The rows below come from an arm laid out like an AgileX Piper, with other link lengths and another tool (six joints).
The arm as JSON. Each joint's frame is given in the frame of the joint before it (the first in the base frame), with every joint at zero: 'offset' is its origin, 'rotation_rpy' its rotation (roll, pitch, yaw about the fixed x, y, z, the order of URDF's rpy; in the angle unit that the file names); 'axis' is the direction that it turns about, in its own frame. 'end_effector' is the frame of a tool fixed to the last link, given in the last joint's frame.
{
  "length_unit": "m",
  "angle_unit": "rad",
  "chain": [
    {
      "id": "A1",
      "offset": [
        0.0,
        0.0,
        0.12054
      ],
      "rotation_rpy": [
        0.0,
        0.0,
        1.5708
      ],
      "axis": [
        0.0,
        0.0,
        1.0
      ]
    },
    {
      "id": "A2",
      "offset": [
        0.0,
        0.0,
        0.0
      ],
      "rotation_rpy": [
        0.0,
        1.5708,
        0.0
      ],
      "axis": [
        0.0,
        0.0,
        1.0
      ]
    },
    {
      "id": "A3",
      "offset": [
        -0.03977,
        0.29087,
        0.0
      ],
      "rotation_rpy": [
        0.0,
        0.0,
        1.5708
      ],
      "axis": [
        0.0,
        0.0,
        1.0
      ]
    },
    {
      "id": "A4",
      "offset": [
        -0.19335,
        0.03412,
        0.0
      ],
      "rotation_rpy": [
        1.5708,
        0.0,
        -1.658
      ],
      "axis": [
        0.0,
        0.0,
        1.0
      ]
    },
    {
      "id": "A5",
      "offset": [
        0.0,
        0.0,
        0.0
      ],
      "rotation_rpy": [
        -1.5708,
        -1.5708,
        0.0
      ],
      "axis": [
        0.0,
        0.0,
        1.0
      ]
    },
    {
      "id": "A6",
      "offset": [
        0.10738,
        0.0,
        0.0
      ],
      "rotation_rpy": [
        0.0,
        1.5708,
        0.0
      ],
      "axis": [
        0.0,
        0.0,
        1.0
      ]
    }
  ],
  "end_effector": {
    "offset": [
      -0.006,
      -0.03,
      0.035
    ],
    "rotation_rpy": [
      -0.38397,
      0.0,
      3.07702
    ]
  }
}
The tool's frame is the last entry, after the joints.
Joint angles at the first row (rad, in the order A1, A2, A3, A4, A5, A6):
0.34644 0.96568 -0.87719 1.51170 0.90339 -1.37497
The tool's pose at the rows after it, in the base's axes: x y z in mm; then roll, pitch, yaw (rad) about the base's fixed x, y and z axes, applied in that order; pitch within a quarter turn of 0, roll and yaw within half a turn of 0:
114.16 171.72 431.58 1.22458 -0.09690 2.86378
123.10 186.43 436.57 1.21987 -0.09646 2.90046
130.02 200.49 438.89 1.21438 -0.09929 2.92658
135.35 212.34 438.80 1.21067 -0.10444 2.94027
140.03 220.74 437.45 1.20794 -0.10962 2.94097
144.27 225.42 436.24 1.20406 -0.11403 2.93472
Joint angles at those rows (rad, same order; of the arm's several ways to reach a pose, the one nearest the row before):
0.41166 1.04186 -0.94186 1.53273 0.88500 -1.39504
0.47854 1.10853 -0.99541 1.54977 0.85394 -1.41544
0.53901 1.16381 -1.03415 1.57296 0.81911 -1.43939
0.58775 1.20619 -1.05767 1.59872 0.78433 -1.46482
0.62034 1.23603 -1.06915 1.62520 0.75333 -1.49072
0.63565 1.25520 -1.07394 1.64999 0.73292 -1.51386

